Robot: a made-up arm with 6 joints. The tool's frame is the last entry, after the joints. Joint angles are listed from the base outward. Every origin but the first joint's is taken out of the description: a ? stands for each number. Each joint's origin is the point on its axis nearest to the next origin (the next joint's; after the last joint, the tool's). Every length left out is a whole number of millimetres.
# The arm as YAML. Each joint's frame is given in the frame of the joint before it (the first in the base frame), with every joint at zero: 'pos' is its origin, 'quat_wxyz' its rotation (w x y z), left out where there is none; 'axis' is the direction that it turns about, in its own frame. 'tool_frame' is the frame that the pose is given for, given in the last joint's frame.
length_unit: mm
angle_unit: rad
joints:
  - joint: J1
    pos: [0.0, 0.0, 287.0]
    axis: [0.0, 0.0, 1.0]
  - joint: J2
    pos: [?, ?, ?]
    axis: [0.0, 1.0, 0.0]
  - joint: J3
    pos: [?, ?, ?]
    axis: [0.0, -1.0, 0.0]
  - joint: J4
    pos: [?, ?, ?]
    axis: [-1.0, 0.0, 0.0]
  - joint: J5
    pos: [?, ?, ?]
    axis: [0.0, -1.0, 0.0]
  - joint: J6
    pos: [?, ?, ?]
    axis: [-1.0, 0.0, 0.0]
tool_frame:
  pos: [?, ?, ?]
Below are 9 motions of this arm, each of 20 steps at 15 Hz.
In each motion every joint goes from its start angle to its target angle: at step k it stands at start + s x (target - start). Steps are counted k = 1, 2, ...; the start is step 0. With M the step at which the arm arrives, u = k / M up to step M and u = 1 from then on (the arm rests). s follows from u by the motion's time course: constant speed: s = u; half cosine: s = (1 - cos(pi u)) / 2; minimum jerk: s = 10 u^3 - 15 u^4 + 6 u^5.
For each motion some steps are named. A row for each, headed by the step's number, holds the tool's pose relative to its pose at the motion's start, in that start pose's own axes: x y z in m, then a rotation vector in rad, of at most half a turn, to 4 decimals.
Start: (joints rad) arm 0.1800 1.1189 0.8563 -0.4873 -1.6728 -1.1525
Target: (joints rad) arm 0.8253 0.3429 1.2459 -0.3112 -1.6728 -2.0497
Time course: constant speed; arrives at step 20
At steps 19, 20:
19: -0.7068 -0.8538 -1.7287 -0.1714 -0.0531 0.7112
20: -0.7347 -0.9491 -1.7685 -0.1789 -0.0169 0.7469

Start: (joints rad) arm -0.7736 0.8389 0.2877 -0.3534 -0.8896 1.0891
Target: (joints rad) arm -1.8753 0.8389 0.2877 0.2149 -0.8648 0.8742
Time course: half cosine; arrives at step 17
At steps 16, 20:
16: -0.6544 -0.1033 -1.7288 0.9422 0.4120 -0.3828
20: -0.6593 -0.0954 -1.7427 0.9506 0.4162 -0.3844

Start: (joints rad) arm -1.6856 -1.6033 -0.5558 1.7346 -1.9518 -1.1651
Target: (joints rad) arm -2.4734 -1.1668 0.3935 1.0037 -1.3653 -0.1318
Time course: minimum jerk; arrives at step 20
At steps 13, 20:
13: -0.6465 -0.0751 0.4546 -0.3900 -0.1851 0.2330
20: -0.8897 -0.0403 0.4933 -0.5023 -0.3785 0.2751

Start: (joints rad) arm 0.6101 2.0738 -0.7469 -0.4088 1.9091 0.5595
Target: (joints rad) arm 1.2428 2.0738 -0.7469 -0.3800 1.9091 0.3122
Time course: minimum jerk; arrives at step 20
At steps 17, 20:
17: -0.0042 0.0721 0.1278 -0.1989 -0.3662 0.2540
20: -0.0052 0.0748 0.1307 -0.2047 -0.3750 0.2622

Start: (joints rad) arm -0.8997 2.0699 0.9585 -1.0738 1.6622 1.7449
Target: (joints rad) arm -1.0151 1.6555 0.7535 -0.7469 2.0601 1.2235
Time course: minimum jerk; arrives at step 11
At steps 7, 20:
7: 0.3950 -0.2832 0.2592 0.5205 -0.1507 -0.4226
20: 0.5284 -0.4051 0.3205 0.6950 -0.2376 -0.5659

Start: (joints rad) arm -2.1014 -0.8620 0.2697 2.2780 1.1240 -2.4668
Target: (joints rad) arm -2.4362 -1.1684 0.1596 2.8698 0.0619 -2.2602
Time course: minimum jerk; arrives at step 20
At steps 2, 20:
2: -0.0005 0.0044 -0.0008 -0.0055 -0.0045 -0.0122
20: 0.0741 0.4884 -0.1748 -0.9825 -0.5005 -1.2511

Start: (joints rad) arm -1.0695 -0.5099 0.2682 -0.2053 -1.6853 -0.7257
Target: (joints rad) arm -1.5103 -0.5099 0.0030 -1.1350 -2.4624 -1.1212
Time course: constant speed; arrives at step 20
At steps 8, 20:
8: 0.1435 -0.0414 0.0078 0.2450 0.4566 -0.0559
20: 0.3362 -0.1225 -0.0052 0.4354 1.0833 -0.0924

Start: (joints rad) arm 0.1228 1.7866 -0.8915 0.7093 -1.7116 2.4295
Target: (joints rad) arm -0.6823 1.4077 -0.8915 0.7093 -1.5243 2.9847
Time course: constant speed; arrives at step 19
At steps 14, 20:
14: 0.3200 0.1558 -0.0807 -0.6108 0.4259 -0.6140
20: 0.4664 0.1535 -0.1449 -0.7881 0.6027 -0.8285

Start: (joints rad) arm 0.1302 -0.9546 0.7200 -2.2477 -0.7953 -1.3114
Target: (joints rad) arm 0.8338 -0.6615 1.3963 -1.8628 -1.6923 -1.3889
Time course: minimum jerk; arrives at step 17
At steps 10, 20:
10: -0.1862 0.4871 -0.1835 -0.0968 0.4431 -0.5387
20: -0.3533 0.7167 -0.1818 -0.2351 0.6068 -0.7496

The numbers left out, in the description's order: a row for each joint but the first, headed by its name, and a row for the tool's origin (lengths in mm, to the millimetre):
J2: 0.0 0.0 0.0
J3: 0.0 0.0 1274.0
J4: 972.0 0.0 0.0
J5: 0.0 -186.0 0.0
J6: 0.0 0.0 0.0
tool: 0.0 0.0 0.0

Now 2 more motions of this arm.
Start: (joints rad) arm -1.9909 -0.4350 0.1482 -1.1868 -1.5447 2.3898
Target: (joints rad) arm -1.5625 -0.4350 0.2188 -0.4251 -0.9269 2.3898
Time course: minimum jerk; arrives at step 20
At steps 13, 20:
13: -0.0152 -0.0970 0.0467 -0.3056 0.4313 0.0401
20: -0.0212 -0.1316 0.0668 -0.4462 0.5493 0.0097

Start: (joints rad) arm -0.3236 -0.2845 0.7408 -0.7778 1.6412 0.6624
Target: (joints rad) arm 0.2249 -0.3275 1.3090 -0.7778 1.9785 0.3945
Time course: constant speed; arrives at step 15
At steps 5, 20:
5: 0.1252 0.1233 0.0791 0.2651 -0.0545 -0.2715
20: 0.4836 0.1670 0.1891 0.6230 -0.2356 -0.9059

